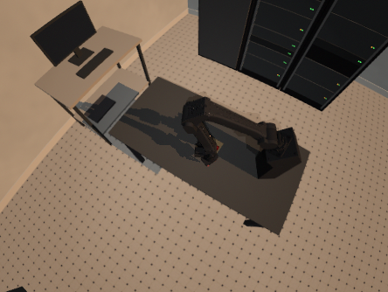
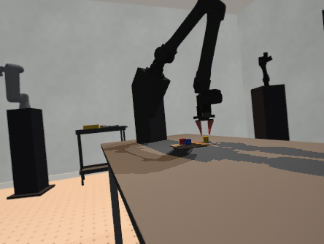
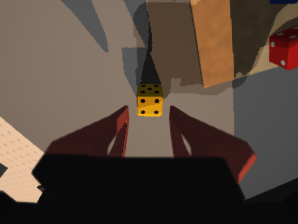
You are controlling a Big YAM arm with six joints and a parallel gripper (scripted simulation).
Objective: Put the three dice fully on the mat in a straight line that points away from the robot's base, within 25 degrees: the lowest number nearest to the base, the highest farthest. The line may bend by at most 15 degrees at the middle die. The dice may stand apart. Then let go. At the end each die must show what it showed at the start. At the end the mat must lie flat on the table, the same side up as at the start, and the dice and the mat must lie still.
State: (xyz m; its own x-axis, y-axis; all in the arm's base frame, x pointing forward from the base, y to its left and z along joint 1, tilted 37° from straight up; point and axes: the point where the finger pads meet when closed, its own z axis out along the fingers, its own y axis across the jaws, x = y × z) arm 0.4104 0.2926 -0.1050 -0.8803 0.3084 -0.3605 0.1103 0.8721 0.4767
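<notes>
The yellow die lies 3 cm below my hand. The rest, counted from my hand: tan mat 11 cm to the right, 9 cm ahead, 4 cm below; then blue die 11 cm to the right, 9 cm ahead, 3 cm below; then red die 13 cm to the right, 4 cm ahead, 3 cm below.
</notes>
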